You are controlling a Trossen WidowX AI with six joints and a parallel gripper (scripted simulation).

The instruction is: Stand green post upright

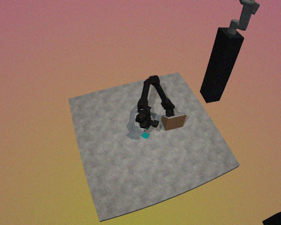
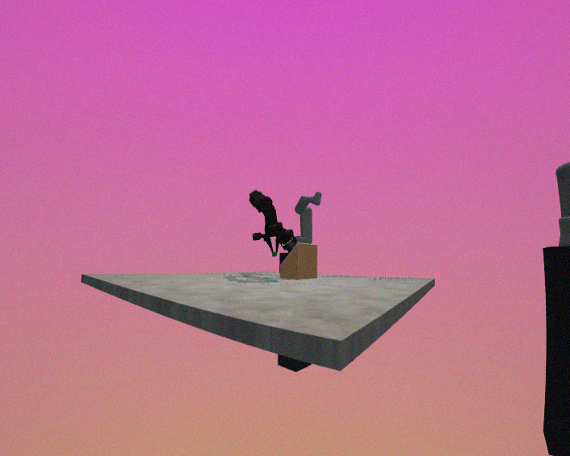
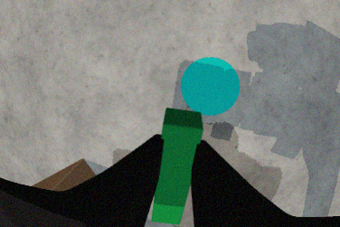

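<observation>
Now: the cyan circle 13 cm below my gripper tip, 1 cm to the right of it and 1 cm ahead of it. Round my gripper tip: green post: 1 cm to the right, 1 cm behind.
</observation>
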